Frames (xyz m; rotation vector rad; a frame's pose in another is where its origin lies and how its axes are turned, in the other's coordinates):
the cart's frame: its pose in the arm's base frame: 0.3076 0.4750 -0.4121 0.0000 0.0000 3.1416
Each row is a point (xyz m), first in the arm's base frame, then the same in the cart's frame.
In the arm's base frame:
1: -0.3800 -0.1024 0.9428
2: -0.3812 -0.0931 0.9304
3: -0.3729 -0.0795 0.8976
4: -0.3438 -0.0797 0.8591
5: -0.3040 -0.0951 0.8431
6: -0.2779 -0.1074 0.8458
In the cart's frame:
1: 0.6876 0.5774 1.3549
2: 0.6888 0.5681 1.3425
3: 0.6805 0.5545 1.3097
4: 0.6514 0.5547 1.2712
5: 0.6116 0.5701 1.2552
6: 0.5855 0.5824 1.2579

